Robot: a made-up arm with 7 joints.
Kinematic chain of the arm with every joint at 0, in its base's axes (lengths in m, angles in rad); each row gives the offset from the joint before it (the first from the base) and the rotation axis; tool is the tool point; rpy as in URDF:
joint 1: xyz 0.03 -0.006 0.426 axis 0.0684 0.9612 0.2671
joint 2: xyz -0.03 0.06 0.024 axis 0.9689 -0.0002 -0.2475
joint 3: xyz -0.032 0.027 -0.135 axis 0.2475 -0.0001 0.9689
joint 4: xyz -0.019 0.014 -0.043 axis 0.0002 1 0
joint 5: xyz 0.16 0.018 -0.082 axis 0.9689 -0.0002 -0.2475
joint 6: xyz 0.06 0.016 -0.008 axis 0.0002 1 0
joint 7: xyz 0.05 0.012 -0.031 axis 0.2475 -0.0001 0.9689
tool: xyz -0.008 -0.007 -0.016 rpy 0 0 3.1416
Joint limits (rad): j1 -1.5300..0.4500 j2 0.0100..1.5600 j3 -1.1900..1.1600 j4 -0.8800..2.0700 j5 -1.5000..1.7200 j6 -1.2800..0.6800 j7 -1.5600..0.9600
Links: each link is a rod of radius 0.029 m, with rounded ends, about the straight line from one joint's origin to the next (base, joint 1, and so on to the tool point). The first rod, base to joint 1, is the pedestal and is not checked.
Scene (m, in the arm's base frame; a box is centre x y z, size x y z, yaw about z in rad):
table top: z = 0
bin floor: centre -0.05 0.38 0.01 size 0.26 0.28 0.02 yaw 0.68
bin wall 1: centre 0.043 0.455 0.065 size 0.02 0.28 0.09 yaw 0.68
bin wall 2: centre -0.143 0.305 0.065 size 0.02 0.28 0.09 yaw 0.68
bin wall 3: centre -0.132 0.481 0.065 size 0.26 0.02 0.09 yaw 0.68
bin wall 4: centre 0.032 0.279 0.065 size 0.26 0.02 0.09 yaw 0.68
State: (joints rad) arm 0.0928 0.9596 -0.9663 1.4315 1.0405 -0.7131 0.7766
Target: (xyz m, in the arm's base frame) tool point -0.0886 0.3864 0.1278
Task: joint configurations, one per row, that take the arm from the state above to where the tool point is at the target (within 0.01 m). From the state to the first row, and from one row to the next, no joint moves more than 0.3 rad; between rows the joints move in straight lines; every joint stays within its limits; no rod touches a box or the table.
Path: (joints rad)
1: 0.1785 0.8572 -0.9912 1.2145 1.0414 -0.8094 0.7667

